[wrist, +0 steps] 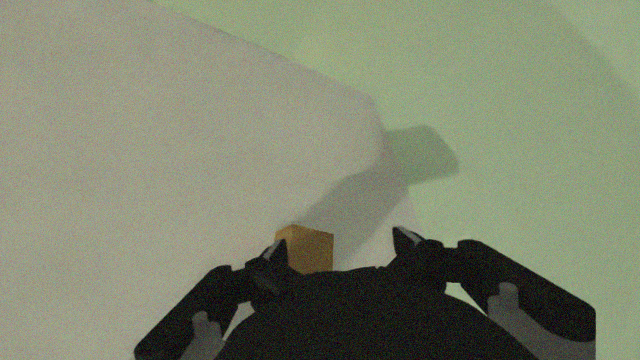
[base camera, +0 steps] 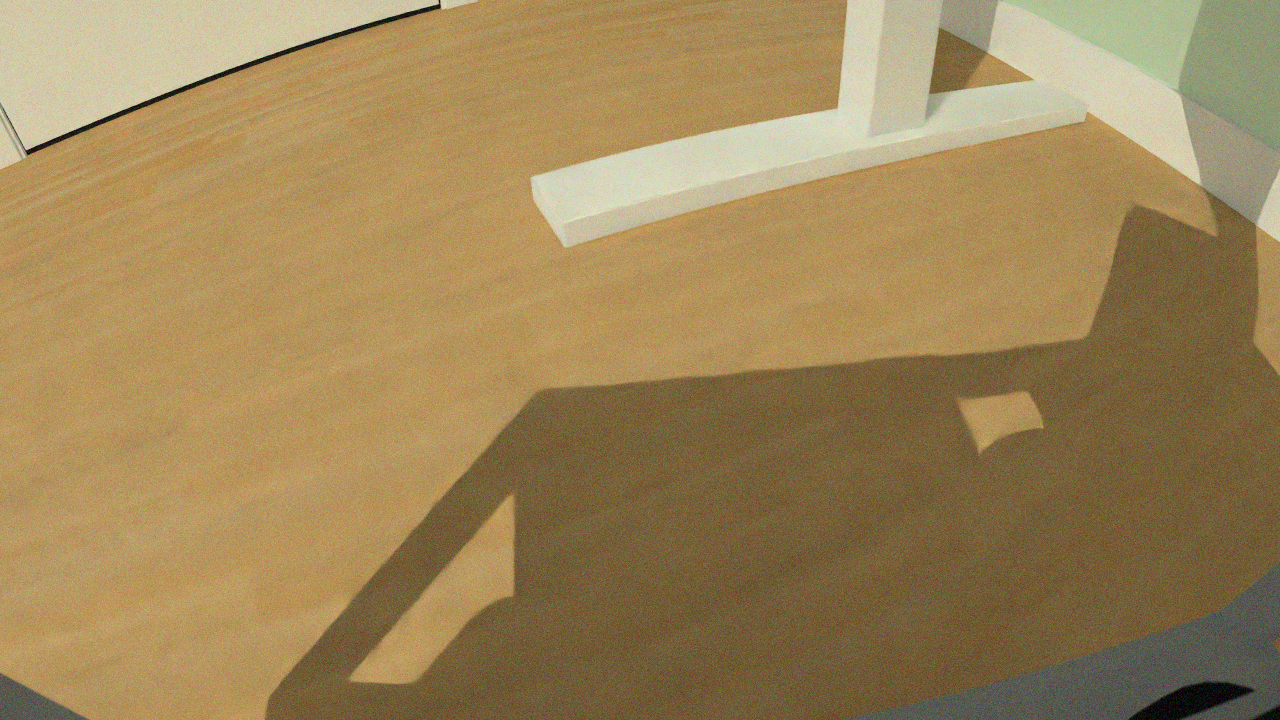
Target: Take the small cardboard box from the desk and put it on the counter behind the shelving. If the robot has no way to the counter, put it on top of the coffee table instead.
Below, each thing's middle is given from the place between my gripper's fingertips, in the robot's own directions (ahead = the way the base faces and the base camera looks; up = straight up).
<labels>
My gripper is now 10 cm above the small cardboard box (wrist: 309, 250), 2 cm to the left of it and 1 cm past it.
</labels>
